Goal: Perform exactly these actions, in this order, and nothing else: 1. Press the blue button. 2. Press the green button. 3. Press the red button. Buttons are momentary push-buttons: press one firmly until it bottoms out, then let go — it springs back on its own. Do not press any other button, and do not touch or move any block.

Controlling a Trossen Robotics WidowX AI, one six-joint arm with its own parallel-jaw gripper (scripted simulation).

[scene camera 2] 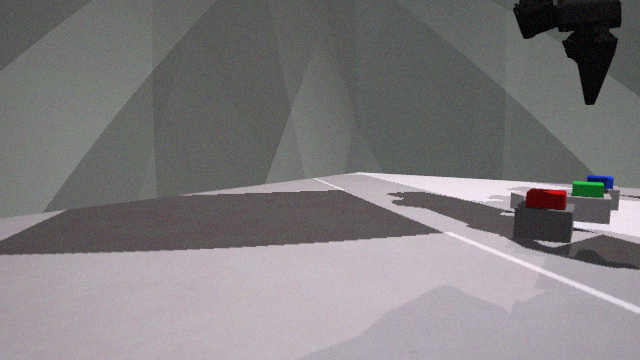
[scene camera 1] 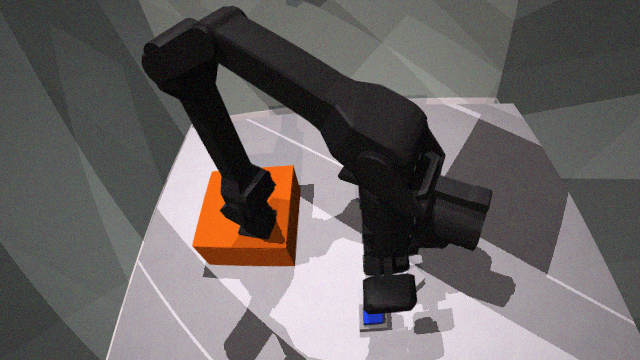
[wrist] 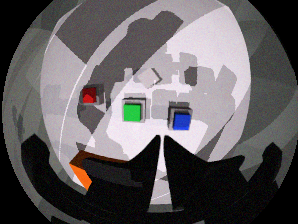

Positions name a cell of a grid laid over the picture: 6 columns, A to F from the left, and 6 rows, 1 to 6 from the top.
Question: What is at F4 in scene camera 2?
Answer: A red button.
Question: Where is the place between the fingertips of the gripper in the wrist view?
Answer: At D4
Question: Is the gripper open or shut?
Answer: Shut.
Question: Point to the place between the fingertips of the gripper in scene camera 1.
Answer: D5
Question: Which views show the gripper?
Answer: Scene camera 2, scene camera 1 and the wrist view: all of them.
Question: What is the gripper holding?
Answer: Nothing.
